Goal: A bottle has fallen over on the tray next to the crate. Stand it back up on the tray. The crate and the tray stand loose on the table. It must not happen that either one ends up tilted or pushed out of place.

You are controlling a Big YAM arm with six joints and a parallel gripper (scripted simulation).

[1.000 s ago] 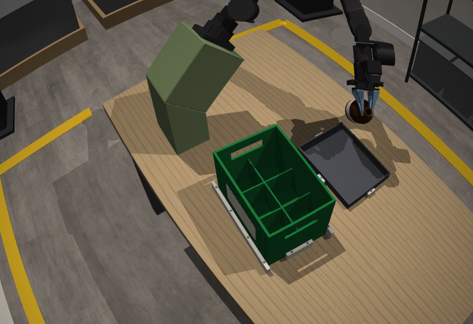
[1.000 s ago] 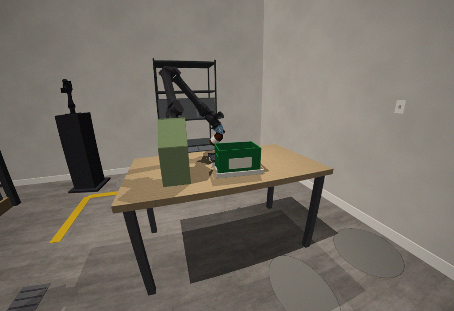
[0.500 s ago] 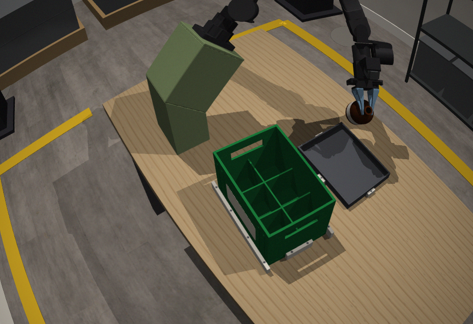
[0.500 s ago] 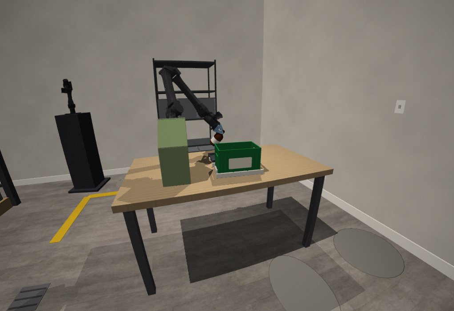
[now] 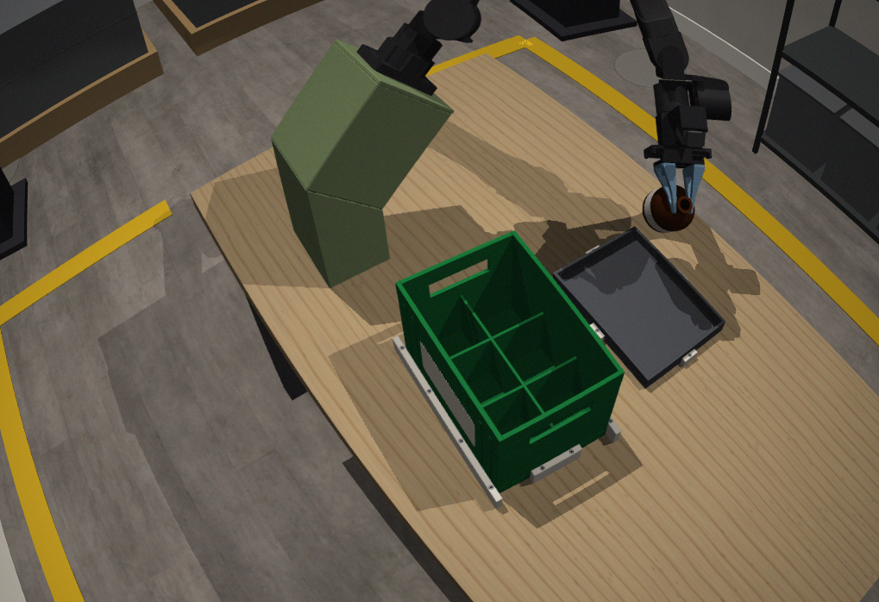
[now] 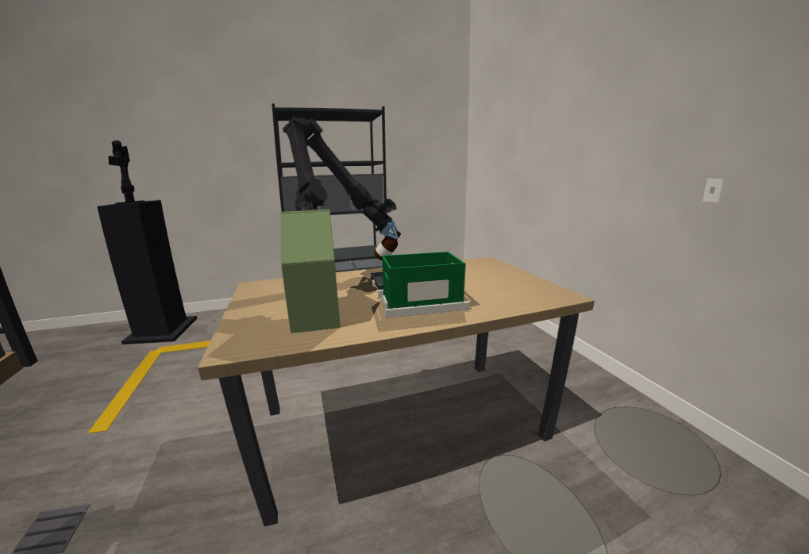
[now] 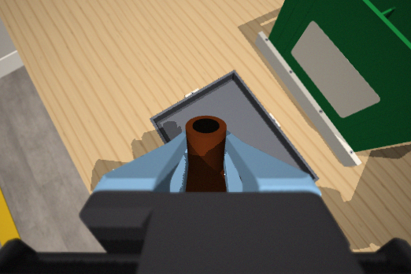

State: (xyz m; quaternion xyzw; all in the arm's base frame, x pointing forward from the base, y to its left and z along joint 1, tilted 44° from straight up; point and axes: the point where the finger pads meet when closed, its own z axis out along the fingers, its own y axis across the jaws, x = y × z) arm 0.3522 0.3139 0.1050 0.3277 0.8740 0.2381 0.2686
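The brown bottle lies 40 mm behind my hand, 20 mm to the left of it and 40 mm below it. From my hand the other things lie so: dark grey tray (10 mm ahead, 50 mm to the right, 190 mm below); then green crate (40 mm ahead, 330 mm to the right, 120 mm below).
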